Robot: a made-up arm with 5 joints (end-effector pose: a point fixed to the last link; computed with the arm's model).
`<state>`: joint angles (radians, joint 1 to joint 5).
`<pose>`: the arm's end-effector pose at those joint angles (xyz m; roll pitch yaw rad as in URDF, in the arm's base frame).
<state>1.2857 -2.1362 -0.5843 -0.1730 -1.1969</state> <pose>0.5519 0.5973 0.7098 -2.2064 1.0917 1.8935</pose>
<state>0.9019 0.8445 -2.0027 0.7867 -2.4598</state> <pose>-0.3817 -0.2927 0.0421 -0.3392 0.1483 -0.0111</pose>
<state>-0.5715 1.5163 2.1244 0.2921 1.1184</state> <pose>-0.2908 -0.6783 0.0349 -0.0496 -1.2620 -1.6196</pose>
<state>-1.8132 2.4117 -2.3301 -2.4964 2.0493</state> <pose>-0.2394 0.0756 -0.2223 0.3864 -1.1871 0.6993</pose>
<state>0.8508 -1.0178 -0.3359 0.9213 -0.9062</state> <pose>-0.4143 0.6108 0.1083 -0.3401 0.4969 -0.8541</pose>
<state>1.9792 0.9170 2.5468 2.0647 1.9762</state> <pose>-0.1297 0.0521 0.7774 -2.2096 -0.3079 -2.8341</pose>
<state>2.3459 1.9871 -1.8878 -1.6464 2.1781</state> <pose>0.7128 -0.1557 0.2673 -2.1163 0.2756 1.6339</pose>
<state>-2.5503 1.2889 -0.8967 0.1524 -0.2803</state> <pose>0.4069 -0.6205 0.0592 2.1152 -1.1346 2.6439</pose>
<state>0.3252 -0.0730 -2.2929 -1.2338 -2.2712</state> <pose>-0.6541 0.0215 0.0514 -1.2688 1.1210 -0.6499</pose>
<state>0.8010 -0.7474 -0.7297 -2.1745 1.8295</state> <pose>-0.3179 0.2171 0.6250 2.9139 -0.0063 -1.3097</pose>
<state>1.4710 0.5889 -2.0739 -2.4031 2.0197</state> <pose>0.0883 -0.0892 0.5774 -2.9569 0.8263 0.4387</pose>
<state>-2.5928 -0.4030 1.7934 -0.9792 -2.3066</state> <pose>0.3594 0.2378 0.4126 2.7544 -0.1005 1.2003</pose>
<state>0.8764 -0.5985 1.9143 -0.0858 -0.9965</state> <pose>-0.5618 0.4086 0.1131 -0.6959 -0.6751 -2.9492</pose>
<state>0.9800 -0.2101 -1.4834 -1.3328 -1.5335</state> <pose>-0.5068 0.2920 0.5806 3.0394 0.8107 2.8185</pose>
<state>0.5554 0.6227 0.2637 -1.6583 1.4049</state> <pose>-0.4487 0.1509 0.2428 0.7320 -0.7322 0.6849</pose>
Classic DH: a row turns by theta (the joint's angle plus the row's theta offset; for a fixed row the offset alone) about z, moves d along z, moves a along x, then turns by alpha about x. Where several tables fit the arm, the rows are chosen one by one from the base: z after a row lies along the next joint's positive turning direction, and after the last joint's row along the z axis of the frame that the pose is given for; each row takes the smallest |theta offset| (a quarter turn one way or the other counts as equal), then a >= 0, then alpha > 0; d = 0 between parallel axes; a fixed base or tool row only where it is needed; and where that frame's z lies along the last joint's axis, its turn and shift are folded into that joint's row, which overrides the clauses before.
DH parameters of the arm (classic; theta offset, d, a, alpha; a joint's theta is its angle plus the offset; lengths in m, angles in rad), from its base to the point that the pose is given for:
base (fixed): 0 0.1807 0 -1.5708
joint 1: -1.5708 0.0824 0.1722 1.5708
joint 2: 1.5708 0.3704 0.0165 -1.5708
joint 3: 0 0.4187 -0.0726 1.5708
joint 4: 0 0.0112 0.1059 1.5708
joint 5: -0.2022 0 0.1021 0
tool (fixed): -1.3686 -0.3132 0 0

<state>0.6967 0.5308 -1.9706 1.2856 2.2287</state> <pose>-0.2238 -0.1518 -0.0830 0.3674 0.2745 -1.7629</pose>
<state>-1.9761 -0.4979 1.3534 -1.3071 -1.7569</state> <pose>0.2421 0.2802 0.1638 2.7340 -0.0385 0.5989</pose>
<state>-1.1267 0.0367 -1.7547 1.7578 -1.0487</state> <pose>0.3036 0.2391 0.0507 -2.8500 -0.1334 2.6224</pose>
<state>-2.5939 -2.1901 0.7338 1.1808 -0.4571</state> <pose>0.2452 0.7968 -0.4301 -1.2231 -1.4725 2.0123</pose>
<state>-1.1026 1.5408 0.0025 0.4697 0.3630</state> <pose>-0.3241 -0.7092 -0.1014 -1.8383 -0.7629 -0.2107</pose>
